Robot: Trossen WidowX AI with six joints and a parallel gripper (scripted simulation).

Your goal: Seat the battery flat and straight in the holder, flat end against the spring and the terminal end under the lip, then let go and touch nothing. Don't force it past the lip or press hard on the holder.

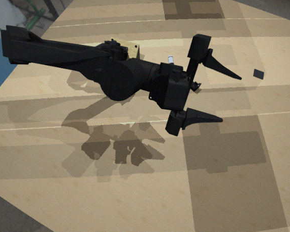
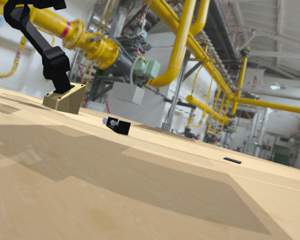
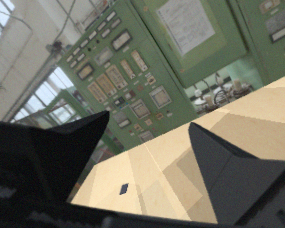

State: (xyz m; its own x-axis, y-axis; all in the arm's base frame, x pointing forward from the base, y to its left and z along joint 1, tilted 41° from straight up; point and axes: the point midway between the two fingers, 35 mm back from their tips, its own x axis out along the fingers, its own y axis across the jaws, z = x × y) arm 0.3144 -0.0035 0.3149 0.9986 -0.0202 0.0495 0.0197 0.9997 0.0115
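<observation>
The cylindrical battery lies 13 cm behind my gripper tip, 28 cm to the left of it and 31 cm below it. Round my gripper tip: flat black square: 25 cm ahead, 35 cm to the left, 32 cm below.
</observation>
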